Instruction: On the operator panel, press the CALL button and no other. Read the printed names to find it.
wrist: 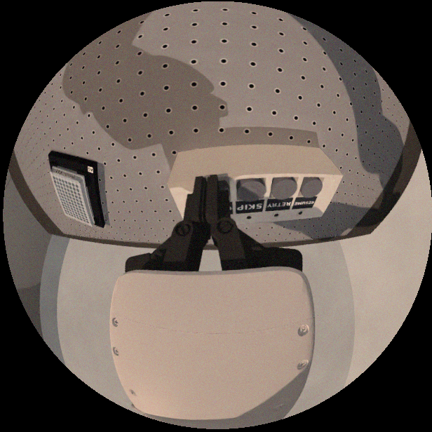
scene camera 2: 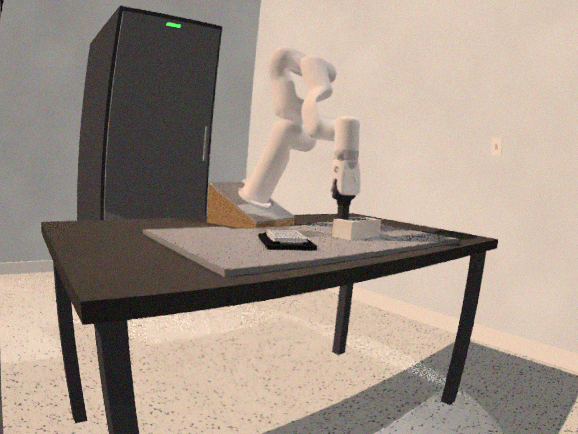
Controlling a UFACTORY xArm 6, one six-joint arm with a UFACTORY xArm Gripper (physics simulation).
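Note:
The operator panel is a pale box on the perforated board. In the wrist view three round grey buttons show on it, with dark labels that read upside down: SKIP, RETRY and RESUME. My gripper is shut and empty. Its fingertips are over the left part of the panel in the wrist view, left of the SKIP button. They hide that part, where a bit of another button and label shows beside the fingers. The name CALL cannot be read. Whether the tips touch anything cannot be told.
A black tray with a light well plate lies on the perforated board, left of the panel. The board lies on a dark table. A tall dark cabinet stands behind the table.

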